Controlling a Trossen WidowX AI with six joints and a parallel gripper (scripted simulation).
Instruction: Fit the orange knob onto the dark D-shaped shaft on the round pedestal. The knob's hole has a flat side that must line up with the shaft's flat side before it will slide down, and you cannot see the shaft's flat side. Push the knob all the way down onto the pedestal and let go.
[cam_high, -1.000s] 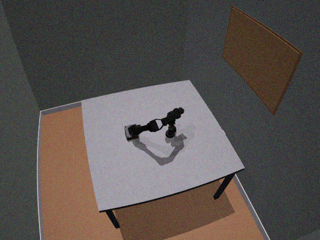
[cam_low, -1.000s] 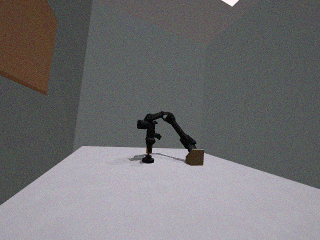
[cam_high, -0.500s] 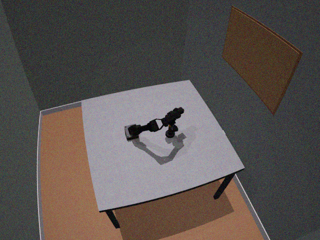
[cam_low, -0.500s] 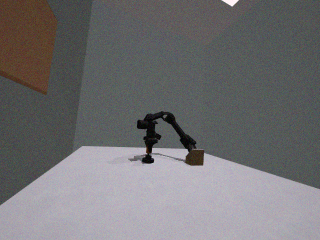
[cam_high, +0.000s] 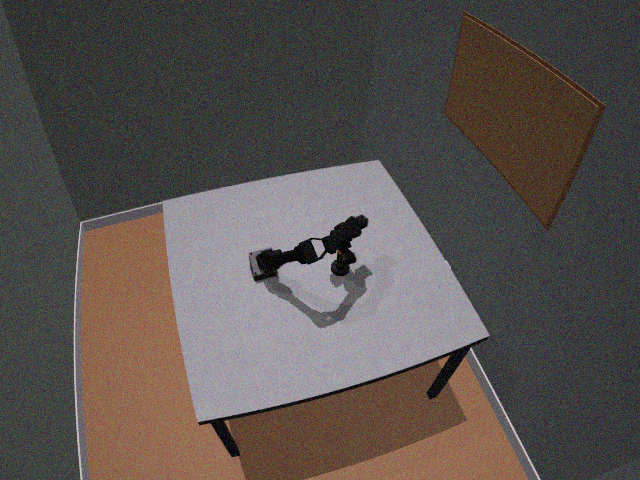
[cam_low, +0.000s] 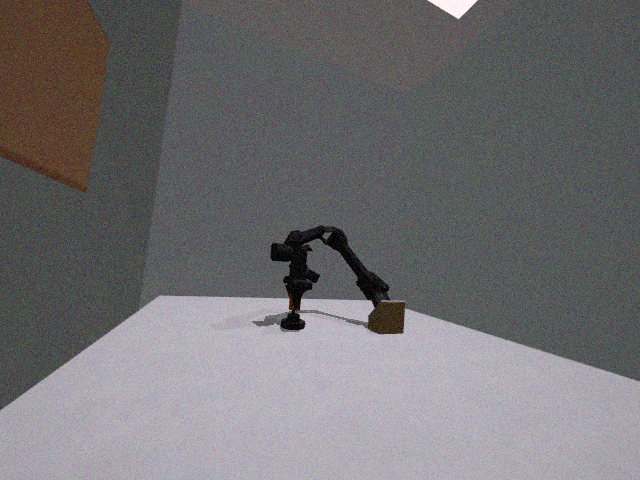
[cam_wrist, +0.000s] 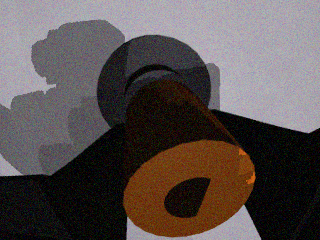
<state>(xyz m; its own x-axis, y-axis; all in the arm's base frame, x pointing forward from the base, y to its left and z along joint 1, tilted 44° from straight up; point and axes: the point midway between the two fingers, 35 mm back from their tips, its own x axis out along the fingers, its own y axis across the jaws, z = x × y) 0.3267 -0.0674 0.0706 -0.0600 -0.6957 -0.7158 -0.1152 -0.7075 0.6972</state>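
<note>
Right now the orange knob is 2 cm above my gripper tip. Also, from my gripper tip: pedestal: 4 cm below.
</note>
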